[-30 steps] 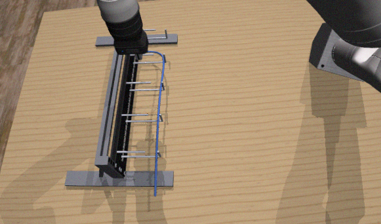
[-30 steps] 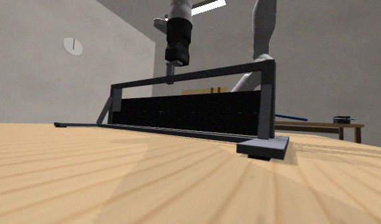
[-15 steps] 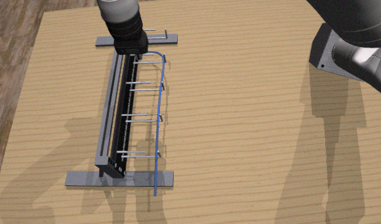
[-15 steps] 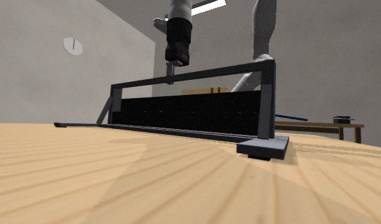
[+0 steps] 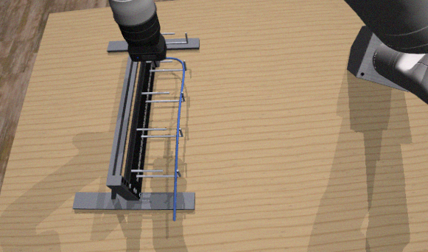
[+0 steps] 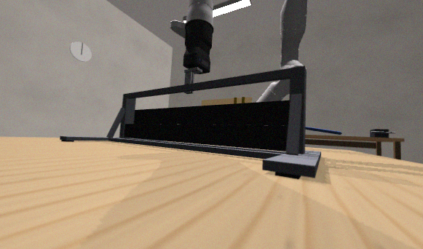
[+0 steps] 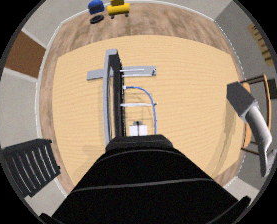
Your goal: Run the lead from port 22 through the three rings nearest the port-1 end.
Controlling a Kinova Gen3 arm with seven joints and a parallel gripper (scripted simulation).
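Right now the rack is 50 mm ahead of my hand, 60 mm to the left of it and 100 mm below it.
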